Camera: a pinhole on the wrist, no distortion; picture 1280 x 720 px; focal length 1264.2 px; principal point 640.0 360.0 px. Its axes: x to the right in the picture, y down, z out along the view. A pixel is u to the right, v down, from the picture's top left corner.
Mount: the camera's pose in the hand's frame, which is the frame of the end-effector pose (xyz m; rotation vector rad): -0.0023 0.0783 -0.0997 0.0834 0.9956 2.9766
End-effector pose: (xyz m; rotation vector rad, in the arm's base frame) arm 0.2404 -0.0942 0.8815 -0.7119 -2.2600 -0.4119
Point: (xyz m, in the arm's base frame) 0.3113 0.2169 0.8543
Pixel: 475.7 242.2
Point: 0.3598 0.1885 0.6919
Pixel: 1060.0 421.4
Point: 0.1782 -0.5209 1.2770
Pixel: behind the camera
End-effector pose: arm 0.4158 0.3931 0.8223 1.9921 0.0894 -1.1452
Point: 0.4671 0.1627 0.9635
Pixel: 705.0 187.5
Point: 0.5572 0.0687 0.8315
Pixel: outside the picture
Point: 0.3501 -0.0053 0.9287
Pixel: 678.4 517.4
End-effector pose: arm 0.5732 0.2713 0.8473 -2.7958 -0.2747 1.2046
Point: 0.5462 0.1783 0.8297
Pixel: outside the picture
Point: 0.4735 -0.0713 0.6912
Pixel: 773.3 201.8
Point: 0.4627 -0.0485 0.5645
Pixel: 522.6 400.8
